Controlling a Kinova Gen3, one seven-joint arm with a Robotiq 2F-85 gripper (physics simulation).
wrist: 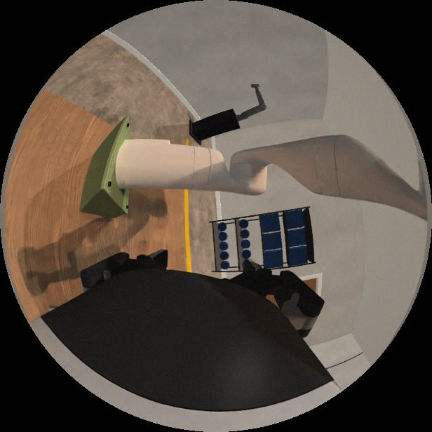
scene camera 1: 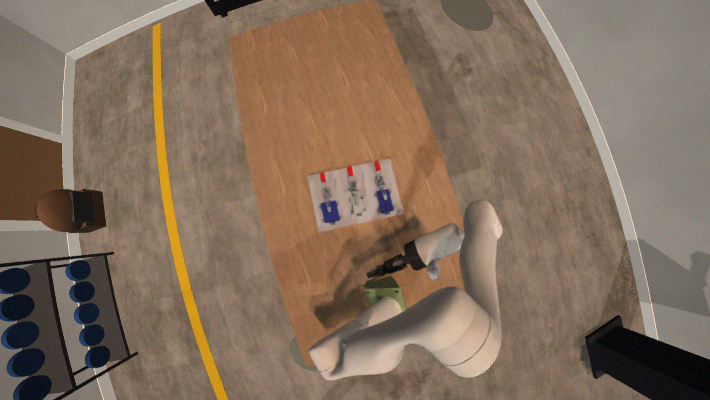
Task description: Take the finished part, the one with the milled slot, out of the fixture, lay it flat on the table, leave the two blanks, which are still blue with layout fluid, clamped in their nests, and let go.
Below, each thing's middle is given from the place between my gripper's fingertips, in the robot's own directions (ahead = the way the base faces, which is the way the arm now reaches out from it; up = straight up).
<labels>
I see my gripper 300 mm above the fixture plate point(scene camera 1: 364, 174), 260 mm short of it and 40 mm to the left of it.
</labels>
